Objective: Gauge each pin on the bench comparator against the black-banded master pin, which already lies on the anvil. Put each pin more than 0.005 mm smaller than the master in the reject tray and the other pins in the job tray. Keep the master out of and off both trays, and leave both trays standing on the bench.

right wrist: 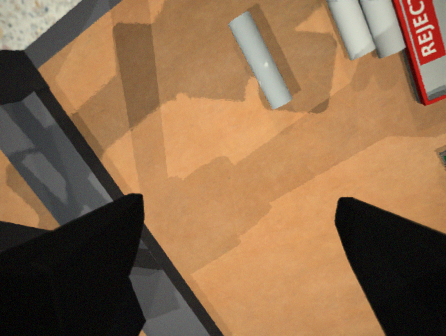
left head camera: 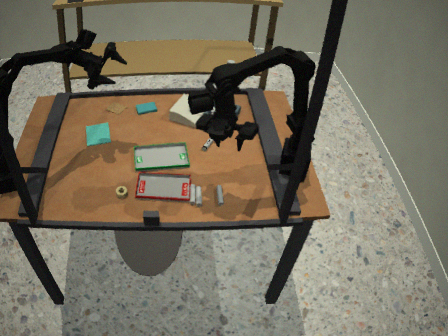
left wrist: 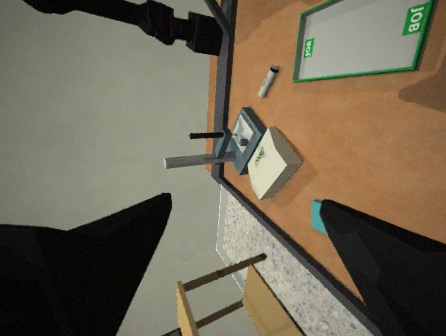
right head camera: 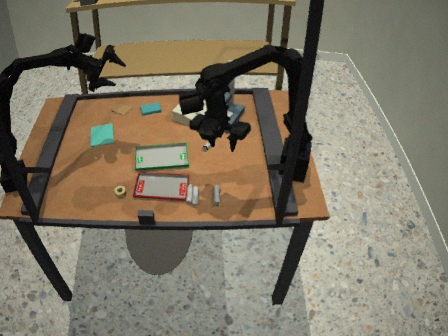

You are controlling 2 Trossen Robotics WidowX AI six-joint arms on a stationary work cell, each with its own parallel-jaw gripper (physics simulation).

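Frame: origin at the left arm's base, x ahead, y up, z right, level; centimetres.
Seen in the pictures: left gripper, between the fingertips: (left head camera: 121, 73) (left wrist: 245, 203) (right head camera: 120, 75); right gripper, between the fingertips: (right wrist: 240, 207) (left head camera: 228, 148) (right head camera: 223, 148); left arm's base, origin of its link: (left head camera: 6, 170); right arm's base, origin of its link: (left wrist: 191, 31).
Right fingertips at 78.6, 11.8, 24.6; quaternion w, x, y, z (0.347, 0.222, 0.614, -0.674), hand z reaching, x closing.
Pixels of each thing's top centre, then the offset from my right fingertips to it, as dx, dy, dz. "pt": a spot on its surface instead.
- white master pin, centre of its top: (left wrist: 264, 81) (left head camera: 208, 141) (right head camera: 209, 141) +2.6, -16.4, -22.6
- green-rimmed job tray, centre of its top: (left wrist: 345, 35) (left head camera: 160, 155) (right head camera: 161, 155) -16.8, -16.6, -20.4
- red-rimmed reject tray, centre of its top: (left head camera: 163, 185) (right head camera: 160, 185) -19.9, -16.8, -5.8
- white box, a spot on its surface: (left wrist: 272, 167) pt -3.4, -13.4, -42.8
- teal block, centre of its top: (left wrist: 330, 221) (left head camera: 146, 106) (right head camera: 150, 107) -15.3, -17.0, -52.1
- teal sheet, centre of its top: (left head camera: 97, 133) (right head camera: 101, 134) -38.6, -17.9, -41.6
- tan piece, centre of its top: (left head camera: 116, 107) (right head camera: 121, 108) -28.2, -18.1, -57.1
- yellow ring, centre of its top: (left head camera: 121, 190) (right head camera: 119, 189) -34.7, -16.3, -7.0
The white master pin (left head camera: 207, 145) (right head camera: 205, 147) (left wrist: 268, 82), black-banded at one end, lies on the bench between the comparator (right head camera: 237, 114) (left wrist: 255, 121) and the green-rimmed job tray (left head camera: 161, 156) (right head camera: 161, 156) (left wrist: 360, 45). Two grey pins (left head camera: 198, 196) (right head camera: 195, 195) (right wrist: 351, 30) lie side by side at the right edge of the red-rimmed reject tray (left head camera: 163, 187) (right head camera: 161, 186) (right wrist: 437, 82). Another pin (left head camera: 220, 195) (right head camera: 216, 195) (right wrist: 261, 62) lies apart, farther right. My right gripper (left head camera: 229, 145) (right head camera: 222, 147) (right wrist: 240, 207) is open and empty above the bench. My left gripper (left head camera: 120, 72) (right head camera: 119, 74) (left wrist: 245, 203) is open, high at the back left.
A white box (left head camera: 185, 114) (left wrist: 272, 167) stands against the comparator. A teal block (left head camera: 146, 108) (right head camera: 150, 108), a teal sheet (left head camera: 98, 134) (right head camera: 102, 134) and a tan piece (left head camera: 116, 107) lie behind the trays. A yellow ring (left head camera: 121, 196) lies left of the reject tray.
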